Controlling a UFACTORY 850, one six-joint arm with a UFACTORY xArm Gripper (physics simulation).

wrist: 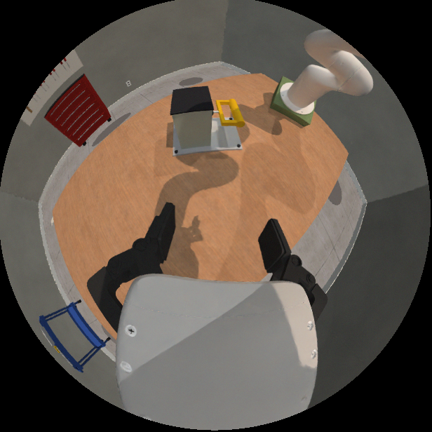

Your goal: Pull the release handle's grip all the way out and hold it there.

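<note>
The release handle's yellow grip [237,113] is a rectangular loop at the right side of a beige box with a black top [192,100], near the top middle of the wrist view. A short light rod joins the grip to the box. The box stands on a light grey base plate [229,140] with dark bolts at its corners. My gripper [221,222] is open and empty, its two black fingers wide apart above the wooden table, well apart from the grip.
The wooden table [120,185] lies below. The white robot arm [312,85] stands on a green block [301,119] right of the handle. A red tool cabinet [79,111] stands on the floor at upper left, and a blue frame [85,325] at lower left.
</note>
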